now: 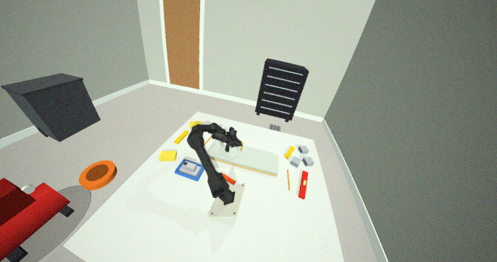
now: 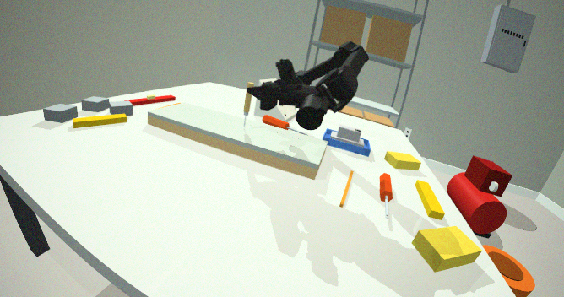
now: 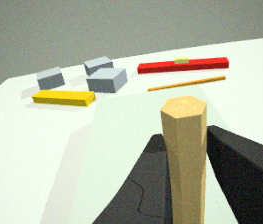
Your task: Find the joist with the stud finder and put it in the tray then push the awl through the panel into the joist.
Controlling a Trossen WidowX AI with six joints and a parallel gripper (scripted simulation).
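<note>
My gripper tip is now 6 cm above the awl. The rest, counted from my gripper tip: stud finder: 34 cm to the left, 18 cm behind, 10 cm below; blue tray: 32 cm to the left, 18 cm behind, 14 cm below; red level: 47 cm to the right, 17 cm behind, 13 cm below.
</note>
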